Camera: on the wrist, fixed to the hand. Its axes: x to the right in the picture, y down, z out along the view.
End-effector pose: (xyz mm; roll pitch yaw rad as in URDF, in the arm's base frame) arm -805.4 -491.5 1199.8 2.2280 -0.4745 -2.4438
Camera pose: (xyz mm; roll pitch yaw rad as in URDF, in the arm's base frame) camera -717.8 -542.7 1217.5 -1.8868 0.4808 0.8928
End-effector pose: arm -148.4 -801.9 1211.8 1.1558 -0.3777 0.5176
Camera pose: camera -180.6 -735.9 1139.6 -0.8753 0.2313 -2.5268
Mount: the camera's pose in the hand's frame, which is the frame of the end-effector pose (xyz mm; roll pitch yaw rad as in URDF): -22.3 -33.5 -94.8 0.2582 -0.1451 3.0466
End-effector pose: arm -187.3 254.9 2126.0 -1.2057 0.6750 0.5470
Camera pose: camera -151.3 159.2 2137.9 1.5845 -0.6278 -2.8044
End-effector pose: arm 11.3 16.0 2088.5 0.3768 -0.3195 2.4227
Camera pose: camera 1.0 20.0 1986.1 -0.1335 0.1495 -0.7534
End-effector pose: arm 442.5 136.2 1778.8 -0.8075 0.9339 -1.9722
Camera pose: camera 376.3 214.8 1772.1 1.2966 -0.9459 0.8757
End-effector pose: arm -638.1 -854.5 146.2 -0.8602 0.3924 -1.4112
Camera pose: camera -736.1 -835.3 121.1 1.1848 -0.4094 1.5431
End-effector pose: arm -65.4 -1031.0 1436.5 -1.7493 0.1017 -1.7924
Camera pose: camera -146.8 -995.1 1488.3 2.0059 0.0174 1.2232
